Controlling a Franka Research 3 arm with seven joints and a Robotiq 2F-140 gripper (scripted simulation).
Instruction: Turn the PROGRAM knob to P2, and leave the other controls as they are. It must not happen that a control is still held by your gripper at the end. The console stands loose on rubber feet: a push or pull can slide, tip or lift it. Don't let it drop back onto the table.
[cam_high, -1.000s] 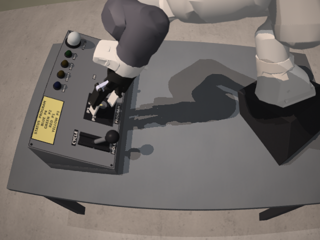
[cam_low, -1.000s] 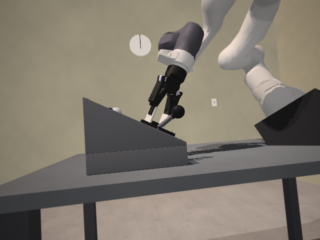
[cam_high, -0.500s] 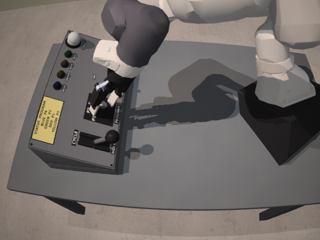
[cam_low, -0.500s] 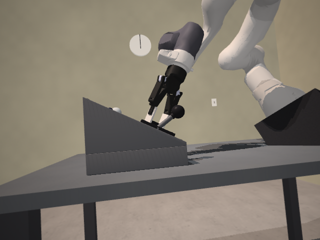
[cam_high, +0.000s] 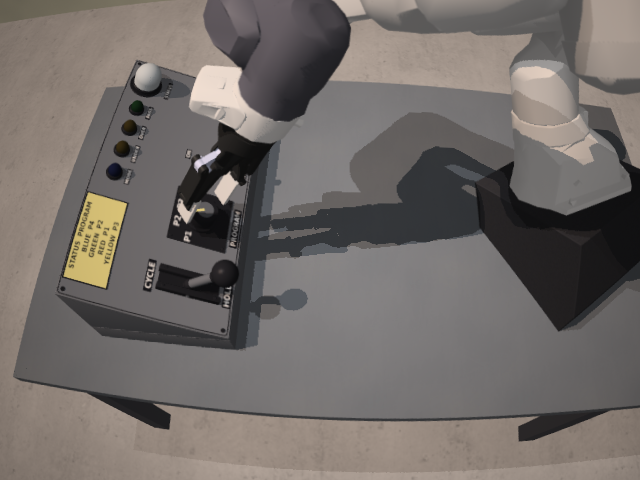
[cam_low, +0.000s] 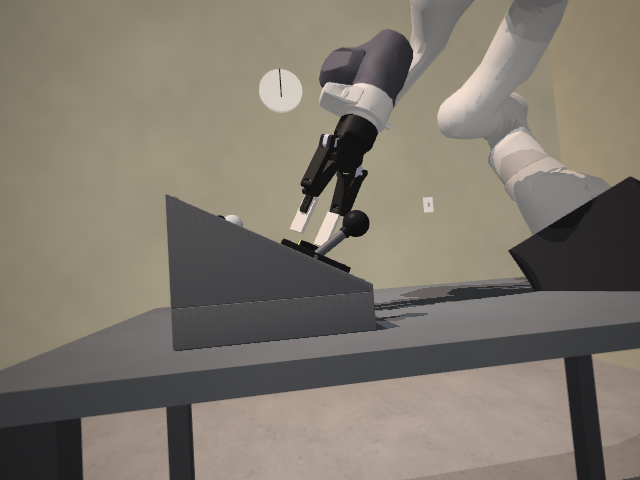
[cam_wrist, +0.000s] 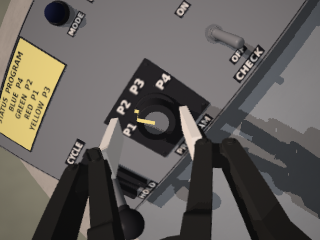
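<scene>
Right now my hand is 4 cm short of the grey sloped console, 7 cm to the left of it and 7 cm above it. Also, from my hand: small black mode knob 3 cm behind, 24 cm to the right, 4 cm below; check toggle 1 cm behind, 12 cm to the right, 5 cm below; black ball lever 1 cm ahead, 12 cm to the left, 4 cm below.
</scene>
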